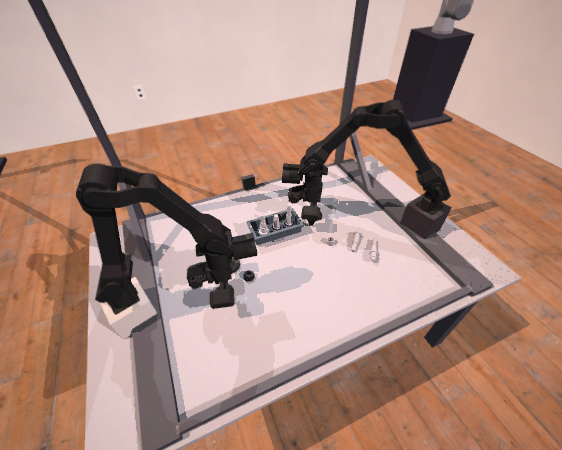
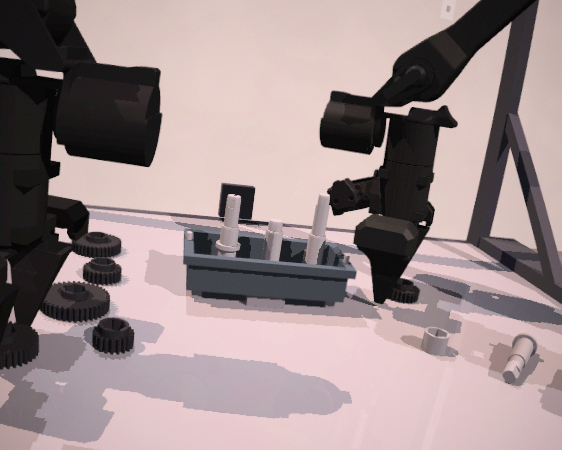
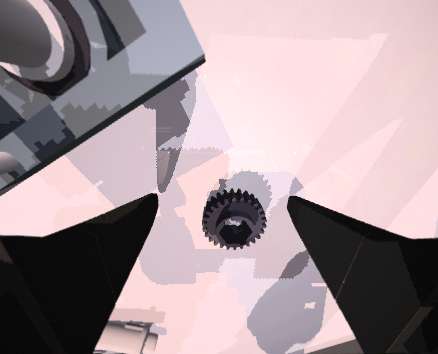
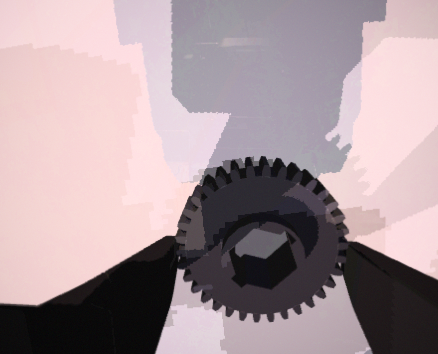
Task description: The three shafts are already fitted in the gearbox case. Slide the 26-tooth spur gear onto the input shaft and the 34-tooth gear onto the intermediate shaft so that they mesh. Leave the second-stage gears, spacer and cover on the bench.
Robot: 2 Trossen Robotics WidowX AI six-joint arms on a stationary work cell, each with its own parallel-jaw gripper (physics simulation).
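Seen in the pictures: left gripper, fingertip midpoint: (image 2: 387, 290) (image 3: 224, 200); right gripper, fingertip midpoint: (image 2: 6, 343) (image 4: 259, 250); left arm's base, link origin: (image 1: 429, 205); right arm's base, link origin: (image 1: 123, 299).
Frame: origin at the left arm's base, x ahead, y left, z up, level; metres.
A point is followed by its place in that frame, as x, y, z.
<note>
The blue-grey gearbox case (image 1: 279, 235) @(0.432, -0.258, -0.081) (image 2: 266, 279) @(0.435, -0.259, -0.077) (image 3: 158, 46) stands at the back middle of the table with three pale shafts (image 1: 276, 220) @(0.422, -0.287, -0.037) (image 2: 274, 238) @(0.420, -0.287, -0.042) upright in it. My right gripper (image 1: 222, 296) @(0.687, -0.187, -0.100) (image 4: 259, 250) @(0.687, -0.187, -0.100) is shut on the large 34-tooth gear (image 4: 267, 197) @(0.705, -0.198, -0.095), low over the table, left of and in front of the case. My left gripper (image 1: 311, 217) @(0.267, -0.277, -0.103) (image 2: 384, 292) @(0.267, -0.277, -0.103) (image 3: 224, 200) @(0.267, -0.277, -0.103) is open and low beside the case's right end. The small dark 26-tooth gear (image 3: 234, 223) @(0.243, -0.266, -0.107) (image 2: 405, 290) @(0.254, -0.258, -0.095) lies flat on the table between its fingers, untouched.
Several dark gears (image 2: 101, 270) @(0.592, -0.329, -0.094) (image 2: 112, 335) @(0.602, -0.182, -0.093) lie at the left, one of them (image 1: 248, 275) @(0.605, -0.186, -0.089) beside my right gripper. A grey spacer (image 2: 435, 340) @(0.308, -0.134, -0.093) (image 1: 330, 241) @(0.308, -0.135, -0.093) and silvery parts (image 1: 355, 241) @(0.240, -0.086, -0.090) lie right of the case. A small black box (image 1: 248, 181) (image 2: 236, 201) stands behind it.
</note>
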